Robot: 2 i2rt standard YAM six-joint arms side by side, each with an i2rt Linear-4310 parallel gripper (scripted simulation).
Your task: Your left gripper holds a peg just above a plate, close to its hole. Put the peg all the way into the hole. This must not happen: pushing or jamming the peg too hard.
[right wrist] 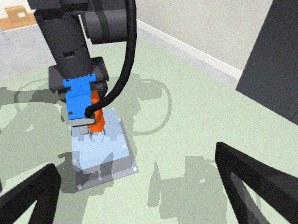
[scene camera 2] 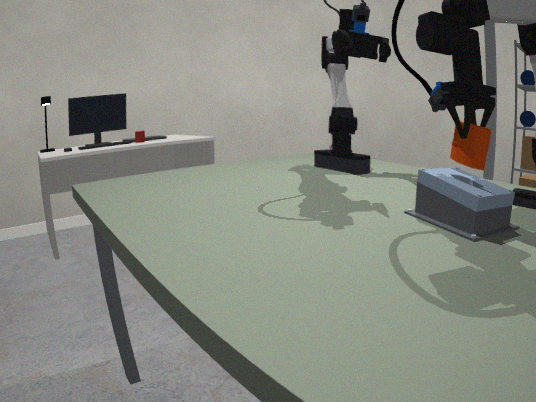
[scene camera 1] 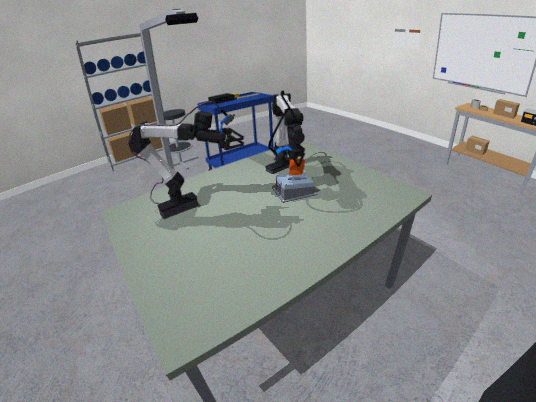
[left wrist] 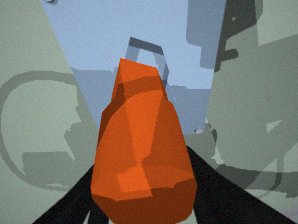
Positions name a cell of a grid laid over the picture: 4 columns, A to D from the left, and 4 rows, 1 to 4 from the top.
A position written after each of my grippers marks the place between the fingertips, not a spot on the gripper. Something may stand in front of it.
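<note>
Scene camera 2: orange peg (scene camera 2: D2), my left gripper (scene camera 2: D2), my right gripper (scene camera 2: C1). Left wrist view: my left gripper (left wrist: B3), orange peg (left wrist: B3). Right wrist view: my right gripper (right wrist: B3), my left gripper (right wrist: B2).
</note>
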